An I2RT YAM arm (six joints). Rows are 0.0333 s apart.
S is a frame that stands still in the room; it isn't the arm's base.
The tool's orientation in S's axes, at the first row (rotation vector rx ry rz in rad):
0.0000, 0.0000, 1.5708
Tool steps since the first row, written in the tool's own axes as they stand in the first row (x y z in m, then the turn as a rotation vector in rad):
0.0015, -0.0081, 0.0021, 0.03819, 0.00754, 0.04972
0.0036, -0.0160, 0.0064, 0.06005, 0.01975, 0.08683
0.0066, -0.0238, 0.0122, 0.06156, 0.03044, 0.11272
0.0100, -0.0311, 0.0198, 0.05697, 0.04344, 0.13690
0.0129, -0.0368, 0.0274, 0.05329, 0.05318, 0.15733
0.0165, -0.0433, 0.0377, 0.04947, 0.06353, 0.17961
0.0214, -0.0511, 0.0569, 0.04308, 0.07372, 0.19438
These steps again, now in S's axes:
0.0081, 0.0015, 0.0021, -0.00754, 0.03819, 0.04972
0.0160, 0.0036, 0.0064, -0.01975, 0.06005, 0.08683
0.0238, 0.0066, 0.0122, -0.03044, 0.06156, 0.11272
0.0311, 0.0100, 0.0198, -0.04344, 0.05697, 0.13690
0.0368, 0.0129, 0.0274, -0.05318, 0.05329, 0.15733
0.0433, 0.0165, 0.0377, -0.06353, 0.04947, 0.17961
0.0511, 0.0214, 0.0569, -0.07372, 0.04308, 0.19438

